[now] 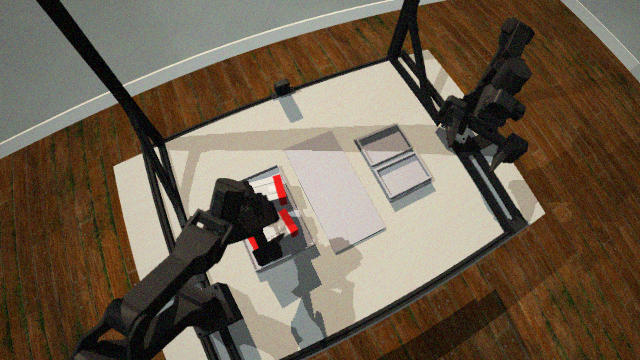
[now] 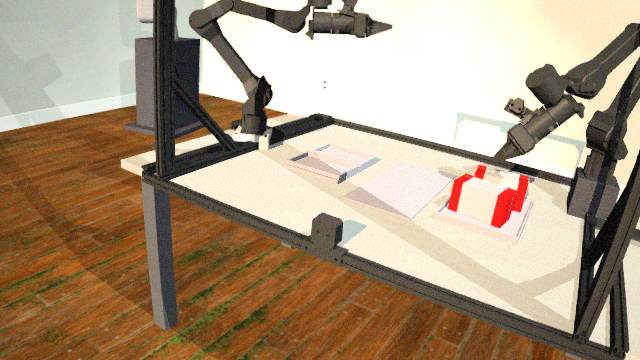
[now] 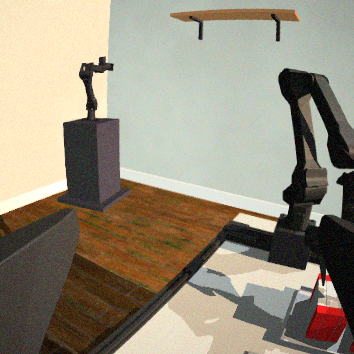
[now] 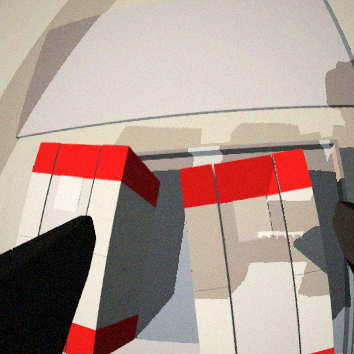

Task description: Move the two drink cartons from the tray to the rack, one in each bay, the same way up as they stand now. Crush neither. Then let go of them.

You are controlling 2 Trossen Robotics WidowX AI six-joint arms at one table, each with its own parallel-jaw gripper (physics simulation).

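Pixels of known places: left gripper, fingertip midpoint: [image 1: 470, 159] [image 2: 390, 26] [image 3: 203, 225]; right gripper, fingertip midpoint: [image 2: 494, 159] [image 4: 218, 222]; left arm's base, origin of the base link: [image 2: 253, 131]; right arm's base, origin of the base link: [image 1: 207, 310] [image 2: 597, 177] [image 3: 296, 224].
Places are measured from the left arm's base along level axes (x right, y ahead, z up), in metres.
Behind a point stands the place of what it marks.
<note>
Two white drink cartons with red bands sit side by side in the grey tray [image 1: 293, 255] @(x 0.216, y 0.628, z -0.020 m) [image 2: 461, 219] @(x 0.402, y 0.498, z -0.031 m) at the left. The far carton [image 1: 266, 186] @(x 0.368, y 0.527, z 0.038 m) [image 4: 70, 197] @(x 0.352, y 0.527, z 0.038 m) stands free. The near carton [image 1: 284, 223] @(x 0.272, y 0.582, z 0.038 m) [image 4: 253, 246] @(x 0.284, y 0.600, z 0.038 m) [image 2: 479, 201] [image 3: 324, 323] @(x 0.257, y 0.565, z 0.014 m) lies under my right gripper [image 1: 272, 246] [image 4: 218, 222] @(x 0.293, y 0.587, z 0.074 m), which is open and low over the tray, its fingers apart from both cartons. The two-bay rack [image 1: 411, 189] @(x 0.033, y 0.285, z -0.026 m) [image 2: 313, 168] @(x 0.213, y 0.181, z -0.018 m) is empty at the right. My left gripper [image 1: 454, 125] [image 2: 386, 26] @(x 0.001, y 0.350, z 0.326 m) [image 3: 203, 225] @(x 0.001, y 0.350, z 0.326 m) is open and empty, high beside the table's right edge.
A flat pale mat [image 1: 334, 193] @(x 0.217, y 0.420, z -0.032 m) [image 2: 404, 186] @(x 0.242, y 0.401, z -0.032 m) [image 4: 197, 60] @(x 0.223, y 0.438, z -0.032 m) lies between tray and rack. A small black block [image 1: 282, 86] @(x 0.539, y 0.221, z 0.013 m) [image 2: 326, 228] @(x 0.561, y 0.211, z 0.006 m) sits on the table's far rail. Black frame posts stand at the table corners.
</note>
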